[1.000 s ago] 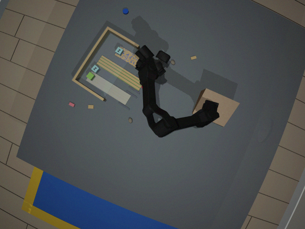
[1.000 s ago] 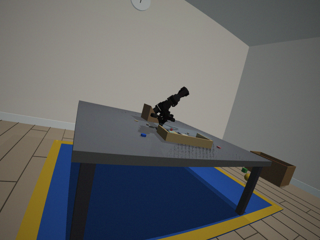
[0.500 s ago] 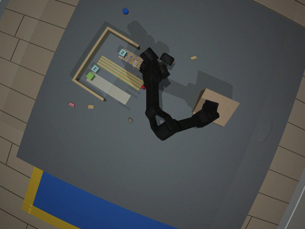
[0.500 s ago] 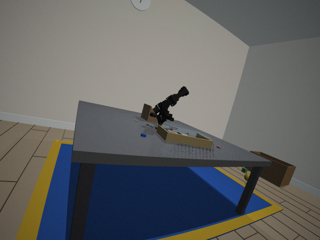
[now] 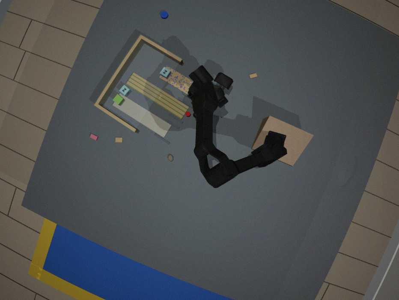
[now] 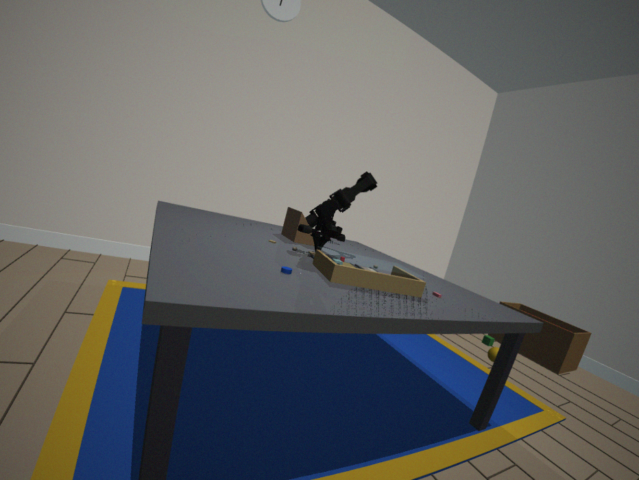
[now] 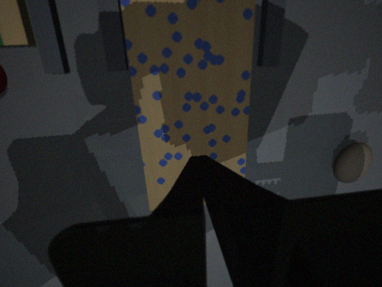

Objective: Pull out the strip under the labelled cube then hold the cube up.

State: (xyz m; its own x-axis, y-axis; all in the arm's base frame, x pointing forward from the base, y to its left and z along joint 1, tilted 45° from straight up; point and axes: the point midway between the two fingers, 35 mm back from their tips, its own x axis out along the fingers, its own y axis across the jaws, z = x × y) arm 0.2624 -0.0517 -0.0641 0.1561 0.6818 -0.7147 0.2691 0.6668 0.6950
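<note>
Right now the dotted strip is 9 cm ahead of my gripper tip and 3 cm to the right of it. The rest, counted from my gripper tip: blue disc (28 cm ahead, 29 cm to the right); then red cylinder (7 cm ahead, 8 cm to the left, 1 cm above).
</note>
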